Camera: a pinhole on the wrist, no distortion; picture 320 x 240 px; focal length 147.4 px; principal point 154.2 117.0 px. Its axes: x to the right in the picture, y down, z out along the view. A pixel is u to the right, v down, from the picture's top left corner.
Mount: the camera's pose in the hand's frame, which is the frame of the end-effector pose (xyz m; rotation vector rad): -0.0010 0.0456 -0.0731 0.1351 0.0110 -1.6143
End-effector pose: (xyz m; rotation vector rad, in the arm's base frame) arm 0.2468 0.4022 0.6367 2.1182 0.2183 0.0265
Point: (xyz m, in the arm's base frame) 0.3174 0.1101 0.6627
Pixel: 71 135
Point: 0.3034 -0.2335 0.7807
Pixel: 20 106
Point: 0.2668 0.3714 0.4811
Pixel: 260 153
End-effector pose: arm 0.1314 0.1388 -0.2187 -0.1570 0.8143 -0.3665
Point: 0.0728 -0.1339 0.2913
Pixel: 298 40
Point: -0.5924 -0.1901 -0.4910
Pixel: behind the camera
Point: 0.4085 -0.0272 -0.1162
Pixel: 204 203
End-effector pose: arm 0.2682 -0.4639 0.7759 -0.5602 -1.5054 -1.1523
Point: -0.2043 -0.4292 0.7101
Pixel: outside the picture
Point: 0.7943 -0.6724 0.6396
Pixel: behind the camera
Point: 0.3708 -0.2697 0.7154
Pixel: 69 25
